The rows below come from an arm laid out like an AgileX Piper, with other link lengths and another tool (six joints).
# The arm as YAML. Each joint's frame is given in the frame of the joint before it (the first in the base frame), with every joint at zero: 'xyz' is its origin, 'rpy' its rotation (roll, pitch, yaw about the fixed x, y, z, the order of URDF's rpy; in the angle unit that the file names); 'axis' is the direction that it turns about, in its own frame. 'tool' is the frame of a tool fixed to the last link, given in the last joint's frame.
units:
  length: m
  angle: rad
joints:
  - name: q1
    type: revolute
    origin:
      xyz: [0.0, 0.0, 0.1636]
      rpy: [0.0, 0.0, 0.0]
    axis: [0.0, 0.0, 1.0]
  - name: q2
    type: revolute
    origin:
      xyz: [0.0, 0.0, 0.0]
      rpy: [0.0, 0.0, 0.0]
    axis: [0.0, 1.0, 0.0]
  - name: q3
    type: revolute
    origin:
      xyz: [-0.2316, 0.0, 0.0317]
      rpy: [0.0, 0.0, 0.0]
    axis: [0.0, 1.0, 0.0]
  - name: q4
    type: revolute
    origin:
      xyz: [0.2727, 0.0, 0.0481]
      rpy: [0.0, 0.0, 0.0]
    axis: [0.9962, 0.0, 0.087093]
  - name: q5
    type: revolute
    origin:
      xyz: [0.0, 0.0, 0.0]
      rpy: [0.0, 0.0, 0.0]
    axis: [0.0, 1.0, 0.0]
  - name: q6
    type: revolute
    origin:
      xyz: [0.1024, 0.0, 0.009]
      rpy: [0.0, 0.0, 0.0]
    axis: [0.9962, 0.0, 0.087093]
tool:
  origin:
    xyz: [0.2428, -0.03, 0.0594]
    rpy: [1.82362, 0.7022, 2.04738]
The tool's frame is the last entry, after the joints.
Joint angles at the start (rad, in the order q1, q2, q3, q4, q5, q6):
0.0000 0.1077 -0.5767 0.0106 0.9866 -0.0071
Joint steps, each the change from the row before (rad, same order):
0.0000 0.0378 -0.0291 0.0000 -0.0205 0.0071
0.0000 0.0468 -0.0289 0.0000 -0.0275 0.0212
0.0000 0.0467 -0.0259 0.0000 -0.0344 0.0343
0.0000 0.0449 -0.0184 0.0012 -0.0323 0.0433
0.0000 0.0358 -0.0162 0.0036 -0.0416 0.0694
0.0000 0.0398 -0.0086 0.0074 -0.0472 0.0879
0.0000 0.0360 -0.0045 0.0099 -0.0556 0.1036
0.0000 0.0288 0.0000 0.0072 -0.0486 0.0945
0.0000 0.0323 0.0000 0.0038 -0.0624 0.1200
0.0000 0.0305 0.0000 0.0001 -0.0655 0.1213
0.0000 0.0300 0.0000 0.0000 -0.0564 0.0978
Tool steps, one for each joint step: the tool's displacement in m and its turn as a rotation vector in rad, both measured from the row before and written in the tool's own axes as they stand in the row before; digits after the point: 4 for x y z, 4 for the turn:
-0.0073 0.0083 -0.0031 -0.0109 -0.0080 0.0030
-0.0084 0.0077 -0.0008 -0.0152 -0.0064 0.0166
-0.0093 0.0079 0.0000 -0.0234 -0.0088 0.0273
-0.0073 0.0046 0.0032 -0.0226 -0.0030 0.0384
-0.0084 0.0074 0.0008 -0.0471 -0.0104 0.0579
-0.0069 0.0044 0.0051 -0.0528 -0.0037 0.0788
-0.0066 0.0054 0.0053 -0.0675 -0.0044 0.0919
-0.0050 0.0030 0.0053 -0.0591 -0.0027 0.0839
-0.0063 0.0049 0.0054 -0.0773 -0.0054 0.1012
-0.0058 0.0063 0.0052 -0.0813 -0.0046 0.0975
-0.0043 0.0042 0.0060 -0.0641 -0.0009 0.0793

